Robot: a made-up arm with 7 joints. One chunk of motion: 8 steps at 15 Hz.
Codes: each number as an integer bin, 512 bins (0 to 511) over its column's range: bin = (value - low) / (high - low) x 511, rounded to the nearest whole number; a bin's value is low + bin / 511 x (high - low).
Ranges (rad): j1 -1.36..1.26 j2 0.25..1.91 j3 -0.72..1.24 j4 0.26..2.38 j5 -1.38..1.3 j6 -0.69..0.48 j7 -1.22..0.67
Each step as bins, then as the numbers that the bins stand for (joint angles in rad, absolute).
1 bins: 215 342 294 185 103 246 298
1 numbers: -0.2577 1.3610 0.4077 1.0275 -0.8398 -0.1268 -0.1178
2 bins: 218 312 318 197 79 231 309
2 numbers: -0.2423 1.2635 0.4997 1.0773 -0.9657 -0.1611 -0.0771
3 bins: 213 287 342 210 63 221 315
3 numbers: -0.2679 1.1823 0.5918 1.1312 -1.0496 -0.1840 -0.0549
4 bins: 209 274 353 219 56 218 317
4 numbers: -0.2884 1.1401 0.6340 1.1686 -1.0863 -0.1909 -0.0475
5 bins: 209 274 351 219 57 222 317
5 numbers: -0.2884 1.1401 0.6263 1.1686 -1.0811 -0.1817 -0.0475
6 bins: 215 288 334 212 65 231 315
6 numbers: -0.2577 1.1856 0.5611 1.1395 -1.0391 -0.1611 -0.0549
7 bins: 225 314 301 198 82 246 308
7 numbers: -0.2064 1.2700 0.4345 1.0814 -0.9499 -0.1268 -0.0808
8 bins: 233 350 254 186 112 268 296
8 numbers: -0.1654 1.3870 0.2542 1.0317 -0.7926 -0.0764 -0.1252
